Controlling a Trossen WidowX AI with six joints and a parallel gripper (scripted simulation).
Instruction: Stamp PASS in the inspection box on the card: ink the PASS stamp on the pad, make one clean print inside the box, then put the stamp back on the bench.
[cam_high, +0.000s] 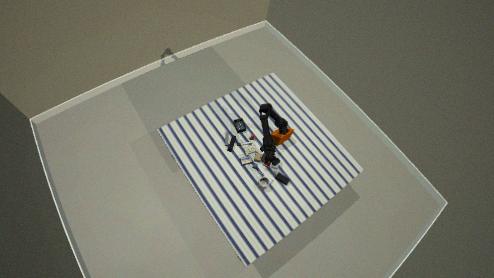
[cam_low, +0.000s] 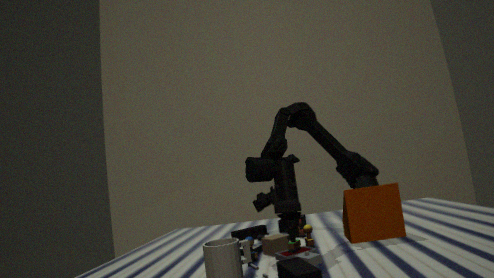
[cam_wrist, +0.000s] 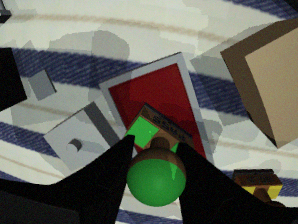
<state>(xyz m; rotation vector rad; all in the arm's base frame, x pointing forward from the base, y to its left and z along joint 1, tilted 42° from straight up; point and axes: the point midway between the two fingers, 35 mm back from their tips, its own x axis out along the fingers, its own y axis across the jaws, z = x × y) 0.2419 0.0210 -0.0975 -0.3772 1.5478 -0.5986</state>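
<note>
Right now my gripper tip is 10 mm above the stamp with green knob. From my gripper tip the other things lie so: tan block: 80 mm to the right, 40 mm ahead, 20 mm below; red ink pad: 40 mm below; yellow-knobbed stamp: 90 mm to the right, 50 mm behind, 30 mm below.
</note>
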